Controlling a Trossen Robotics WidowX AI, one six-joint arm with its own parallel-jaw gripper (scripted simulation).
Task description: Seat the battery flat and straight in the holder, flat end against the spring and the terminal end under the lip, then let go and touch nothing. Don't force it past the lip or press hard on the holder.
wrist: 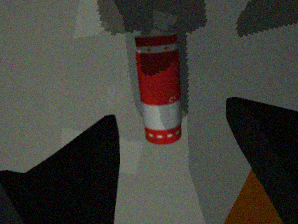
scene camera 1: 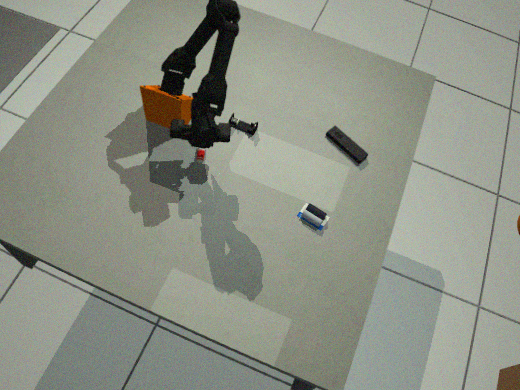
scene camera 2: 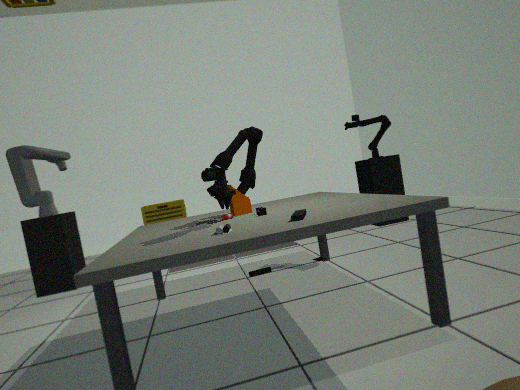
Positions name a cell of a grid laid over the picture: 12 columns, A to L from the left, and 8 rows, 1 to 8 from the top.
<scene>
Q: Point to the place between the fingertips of my gripper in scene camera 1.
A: At E4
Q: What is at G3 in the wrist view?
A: A battery.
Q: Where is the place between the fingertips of my gripper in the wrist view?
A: At G5
</scene>
